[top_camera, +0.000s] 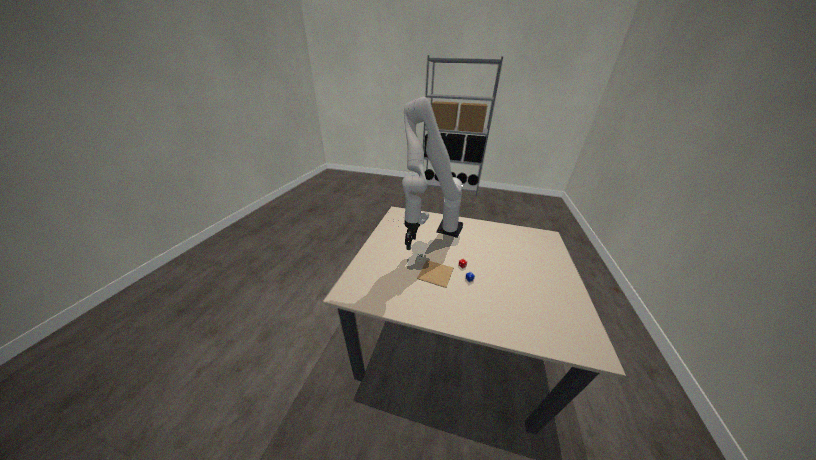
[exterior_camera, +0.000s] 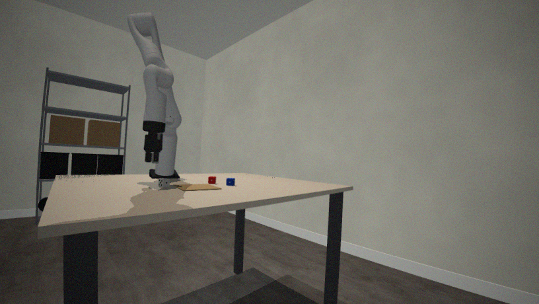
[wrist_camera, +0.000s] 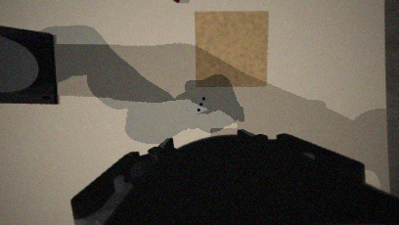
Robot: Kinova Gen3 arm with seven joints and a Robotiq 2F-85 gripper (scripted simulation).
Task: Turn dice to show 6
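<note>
The white die is 80 mm below my hand and 50 mm to the left of it. Round my hand: tan mat 150 mm to the left, 90 mm below, 70 mm ahead; then blue die 310 mm to the left, 80 mm below, 50 mm ahead; then red die 260 mm to the left, 80 mm below, 30 mm behind.
</note>
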